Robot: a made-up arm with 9 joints. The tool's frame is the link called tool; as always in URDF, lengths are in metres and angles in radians. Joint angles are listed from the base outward.
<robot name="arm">
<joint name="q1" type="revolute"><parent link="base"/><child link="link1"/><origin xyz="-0.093 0.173 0.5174" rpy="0 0 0"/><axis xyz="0.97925 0.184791 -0.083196"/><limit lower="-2.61" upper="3.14"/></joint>
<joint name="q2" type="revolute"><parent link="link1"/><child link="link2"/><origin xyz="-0.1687 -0.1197 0.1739" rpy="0 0 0"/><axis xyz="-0.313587 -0.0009 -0.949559"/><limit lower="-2" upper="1.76"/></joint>
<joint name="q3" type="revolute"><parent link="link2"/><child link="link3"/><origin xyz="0.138 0.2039 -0.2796" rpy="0 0 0"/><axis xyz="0.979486 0.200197 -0.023"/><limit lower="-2.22" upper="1.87"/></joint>
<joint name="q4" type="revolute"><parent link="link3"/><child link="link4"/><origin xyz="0.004 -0.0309 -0.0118" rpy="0 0 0"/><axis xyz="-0.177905 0.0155 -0.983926"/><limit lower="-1.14" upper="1.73"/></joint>
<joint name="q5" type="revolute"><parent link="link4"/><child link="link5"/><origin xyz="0.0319 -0.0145 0.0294" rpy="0 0 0"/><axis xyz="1 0 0"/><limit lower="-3.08" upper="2.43"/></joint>
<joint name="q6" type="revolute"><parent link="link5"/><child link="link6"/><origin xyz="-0.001 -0.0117 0.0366" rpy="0 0 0"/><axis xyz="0.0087 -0.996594 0.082"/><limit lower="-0.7" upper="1.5"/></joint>
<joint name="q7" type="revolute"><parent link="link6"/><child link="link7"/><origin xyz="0.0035 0.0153 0.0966" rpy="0 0 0"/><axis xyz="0.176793 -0.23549 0.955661"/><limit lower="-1.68" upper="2.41"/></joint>
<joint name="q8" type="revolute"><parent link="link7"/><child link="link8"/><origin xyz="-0.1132 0.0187 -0.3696" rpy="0 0 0"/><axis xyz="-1 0 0"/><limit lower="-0.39" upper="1.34"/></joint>
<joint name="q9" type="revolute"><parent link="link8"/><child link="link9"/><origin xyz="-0.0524 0.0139 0.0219" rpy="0 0 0"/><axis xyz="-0.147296 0.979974 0.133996"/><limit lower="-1.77" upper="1.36"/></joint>
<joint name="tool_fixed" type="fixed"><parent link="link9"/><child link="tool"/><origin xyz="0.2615 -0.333 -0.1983" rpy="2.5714 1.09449 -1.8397"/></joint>
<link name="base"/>
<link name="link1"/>
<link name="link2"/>
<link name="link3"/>
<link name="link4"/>
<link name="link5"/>
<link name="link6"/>
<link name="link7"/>
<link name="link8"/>
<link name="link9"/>
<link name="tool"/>
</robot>
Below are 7 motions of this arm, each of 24 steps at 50 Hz.
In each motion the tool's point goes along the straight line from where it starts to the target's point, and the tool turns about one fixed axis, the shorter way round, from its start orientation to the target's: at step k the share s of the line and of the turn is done. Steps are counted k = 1, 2, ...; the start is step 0. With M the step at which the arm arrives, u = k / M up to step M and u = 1 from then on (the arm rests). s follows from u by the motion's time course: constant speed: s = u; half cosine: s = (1 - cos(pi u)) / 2; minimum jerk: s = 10 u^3 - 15 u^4 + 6 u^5.
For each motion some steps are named. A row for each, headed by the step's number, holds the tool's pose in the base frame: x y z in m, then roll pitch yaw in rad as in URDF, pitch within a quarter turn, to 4 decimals.
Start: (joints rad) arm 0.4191 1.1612 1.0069 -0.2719 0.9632 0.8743 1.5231 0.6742 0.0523
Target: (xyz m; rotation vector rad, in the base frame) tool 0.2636 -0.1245 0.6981 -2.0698 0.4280 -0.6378
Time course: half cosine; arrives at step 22
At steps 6, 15, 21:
6: -0.0437 -0.4317 0.3903 -1.4116 0.1907 -1.2526
15: 0.1783 -0.2098 0.6127 -1.8540 -0.1974 -0.7963
21: 0.2617 -0.1264 0.6962 -2.0667 -0.2784 -0.5794

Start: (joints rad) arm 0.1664 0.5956 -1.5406 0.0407 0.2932 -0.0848 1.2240 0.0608 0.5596
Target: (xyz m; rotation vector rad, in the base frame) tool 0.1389 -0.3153 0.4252 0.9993 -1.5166 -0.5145
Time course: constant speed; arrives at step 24
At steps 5, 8, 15, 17, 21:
5: 0.1455 -0.3925 0.3137 1.7390 -0.3534 -1.5769
8: 0.1445 -0.3803 0.3313 1.7549 -0.3937 -1.5639
15: 0.1420 -0.3519 0.3724 1.7909 -0.4885 -1.5355
17: 0.1413 -0.3437 0.3841 1.8009 -0.5157 -1.5278
21: 0.1399 -0.3275 0.4076 1.8208 -0.5704 -1.5130

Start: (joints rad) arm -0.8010 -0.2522 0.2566 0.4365 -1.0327 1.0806 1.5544 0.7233 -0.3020
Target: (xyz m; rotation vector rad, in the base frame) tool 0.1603 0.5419 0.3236 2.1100 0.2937 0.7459
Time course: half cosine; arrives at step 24
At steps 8, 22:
8: 0.1254 0.4510 0.2240 1.8368 0.0629 0.6325
22: 0.1595 0.5398 0.3213 2.0849 -0.4054 0.5240

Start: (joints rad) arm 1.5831 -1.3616 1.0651 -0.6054 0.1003 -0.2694 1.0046 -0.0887 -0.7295
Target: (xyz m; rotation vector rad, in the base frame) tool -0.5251 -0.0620 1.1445 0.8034 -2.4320 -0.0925
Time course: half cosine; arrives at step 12
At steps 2, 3, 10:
2: -0.5927 -0.0761 1.1036 2.9643 -0.3733 -2.4293
3: -0.5870 -0.0749 1.1071 2.9564 -0.3859 -2.4300
10: -0.5300 -0.0630 1.1416 2.8751 -0.5109 -2.4305

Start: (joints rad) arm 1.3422 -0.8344 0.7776 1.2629 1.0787 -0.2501 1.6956 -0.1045 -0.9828
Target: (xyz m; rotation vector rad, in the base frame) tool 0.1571 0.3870 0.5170 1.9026 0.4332 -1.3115
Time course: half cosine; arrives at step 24
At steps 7, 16, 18, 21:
7: 0.1603 0.4055 0.6791 1.2540 -0.0731 -0.3236
16: 0.1581 0.3928 0.5674 1.6739 0.7491 -0.4602
18: 0.1577 0.3904 0.5465 1.7736 0.9050 -0.4371
21: 0.1573 0.3879 0.5247 1.9142 1.0650 -0.3725

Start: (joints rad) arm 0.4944 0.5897 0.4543 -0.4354 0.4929 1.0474 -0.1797 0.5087 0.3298
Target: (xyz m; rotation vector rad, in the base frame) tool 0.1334 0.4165 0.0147 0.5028 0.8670 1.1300
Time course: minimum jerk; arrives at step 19
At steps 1, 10, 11, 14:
1: 0.1876 0.1077 -0.0716 0.2272 1.1587 1.2105
10: 0.1578 0.2771 -0.0243 0.6813 0.7195 1.4200
11: 0.1526 0.3069 -0.0159 0.7315 0.6394 1.4226
14: 0.1398 0.3800 0.0045 0.8443 0.4429 1.4098

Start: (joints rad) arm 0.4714 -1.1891 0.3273 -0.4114 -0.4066 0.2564 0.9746 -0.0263 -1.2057
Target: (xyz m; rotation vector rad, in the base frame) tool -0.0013 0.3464 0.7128 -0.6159 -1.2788 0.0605
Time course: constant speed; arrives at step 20
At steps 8, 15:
8: -0.1606 0.5098 0.8175 -1.8558 -0.9281 1.7626
15: -0.0677 0.4145 0.7564 -1.5472 -1.0426 1.2886

